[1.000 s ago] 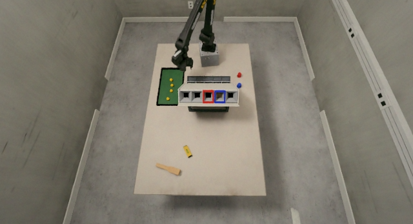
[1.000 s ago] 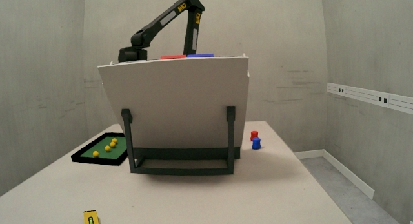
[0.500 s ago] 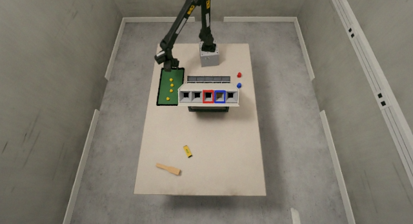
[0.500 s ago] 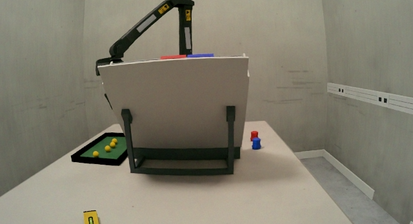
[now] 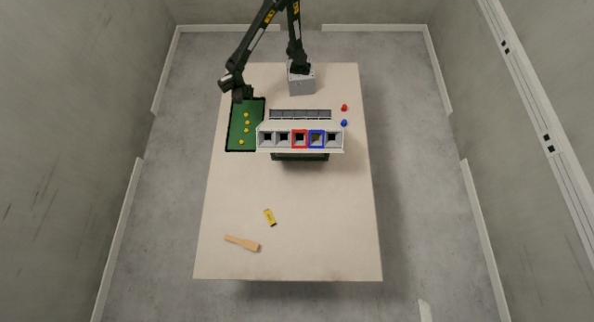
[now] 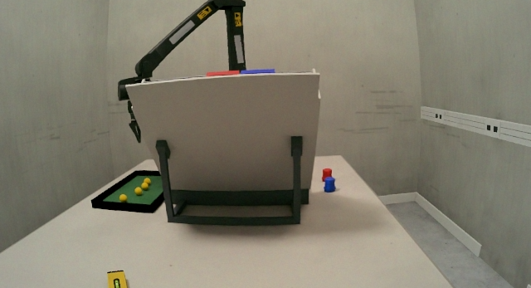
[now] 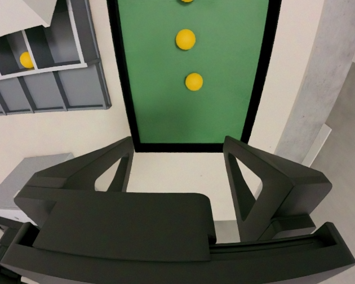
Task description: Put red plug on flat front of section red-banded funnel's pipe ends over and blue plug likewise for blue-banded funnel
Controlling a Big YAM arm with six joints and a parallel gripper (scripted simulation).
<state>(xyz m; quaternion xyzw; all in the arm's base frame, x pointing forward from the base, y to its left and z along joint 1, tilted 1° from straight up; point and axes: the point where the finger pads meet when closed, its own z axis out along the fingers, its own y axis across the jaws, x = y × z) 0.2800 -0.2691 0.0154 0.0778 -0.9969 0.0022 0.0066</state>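
My hand is 70 mm short of the green marble tray, 10 mm to the left of it and 150 mm above it. Also, from my hand: blue band 270 mm ahead, 440 mm to the left, 160 mm above; cover 140 mm ahead, 340 mm to the left, 50 mm above; red band 280 mm ahead, 370 mm to the left, 160 mm above.
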